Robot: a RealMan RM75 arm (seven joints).
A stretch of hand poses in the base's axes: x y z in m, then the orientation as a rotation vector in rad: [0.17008, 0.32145, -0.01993, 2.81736, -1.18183, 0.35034]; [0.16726, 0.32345, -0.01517, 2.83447, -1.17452, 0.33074]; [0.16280, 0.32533, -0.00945, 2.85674, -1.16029, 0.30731]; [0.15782, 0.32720, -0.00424, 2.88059, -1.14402, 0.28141]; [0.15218, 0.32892, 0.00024, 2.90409, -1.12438, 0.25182]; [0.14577, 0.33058, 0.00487, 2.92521, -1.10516, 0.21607]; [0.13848, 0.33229, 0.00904, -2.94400, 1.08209, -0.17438]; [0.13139, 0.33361, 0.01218, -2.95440, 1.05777, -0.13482]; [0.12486, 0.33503, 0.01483, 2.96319, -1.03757, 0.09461]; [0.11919, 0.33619, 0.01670, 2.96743, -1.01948, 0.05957]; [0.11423, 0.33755, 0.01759, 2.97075, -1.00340, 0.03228]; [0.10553, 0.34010, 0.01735, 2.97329, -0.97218, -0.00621]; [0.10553, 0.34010, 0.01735, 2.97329, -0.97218, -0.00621]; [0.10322, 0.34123, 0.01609, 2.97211, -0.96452, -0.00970]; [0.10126, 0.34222, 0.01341, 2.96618, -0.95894, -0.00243]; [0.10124, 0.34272, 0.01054, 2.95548, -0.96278, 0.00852]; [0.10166, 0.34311, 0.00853, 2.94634, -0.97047, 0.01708]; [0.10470, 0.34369, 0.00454, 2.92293, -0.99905, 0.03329]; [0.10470, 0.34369, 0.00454, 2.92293, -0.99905, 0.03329]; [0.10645, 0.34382, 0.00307, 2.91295, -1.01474, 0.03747]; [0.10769, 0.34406, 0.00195, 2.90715, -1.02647, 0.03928]
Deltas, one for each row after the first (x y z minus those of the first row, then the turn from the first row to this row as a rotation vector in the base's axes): [-0.00282, 0.00200, 0.00476, 0.01433, 0.00901, 0.00937]; [-0.00728, 0.00388, 0.01048, 0.03094, 0.01997, 0.02418]; [-0.01226, 0.00575, 0.01569, 0.04876, 0.03209, 0.04051]; [-0.01790, 0.00747, 0.02017, 0.06593, 0.04684, 0.05840]; [-0.02431, 0.00913, 0.02480, 0.08280, 0.06566, 0.07504]; [-0.03160, 0.01084, 0.02897, 0.09826, 0.08892, 0.09292]; [-0.03869, 0.01216, 0.03211, 0.10689, 0.11316, 0.10893]; [-0.04522, 0.01358, 0.03476, 0.11439, 0.13824, 0.12194]; [-0.05089, 0.01474, 0.03663, 0.11936, 0.16068, 0.13267]; [-0.05585, 0.01610, 0.03752, 0.12286, 0.17838, 0.14220]; [-0.06455, 0.01865, 0.03728, 0.12353, 0.20531, 0.15992]; [-0.06455, 0.01865, 0.03728, 0.12353, 0.20531, 0.15992]; [-0.06686, 0.01978, 0.03602, 0.12076, 0.20902, 0.16385]; [-0.06882, 0.02077, 0.03334, 0.11196, 0.20771, 0.16536]; [-0.06884, 0.02127, 0.03047, 0.10140, 0.20435, 0.16008]; [-0.06842, 0.02166, 0.02846, 0.09414, 0.20119, 0.15302]; [-0.06538, 0.02224, 0.02447, 0.08029, 0.19486, 0.12963]; [-0.06538, 0.02224, 0.02447, 0.08029, 0.19486, 0.12963]; [-0.06363, 0.02237, 0.02300, 0.07643, 0.19313, 0.11757]; [-0.06239, 0.02261, 0.02188, 0.07534, 0.19204, 0.10905]
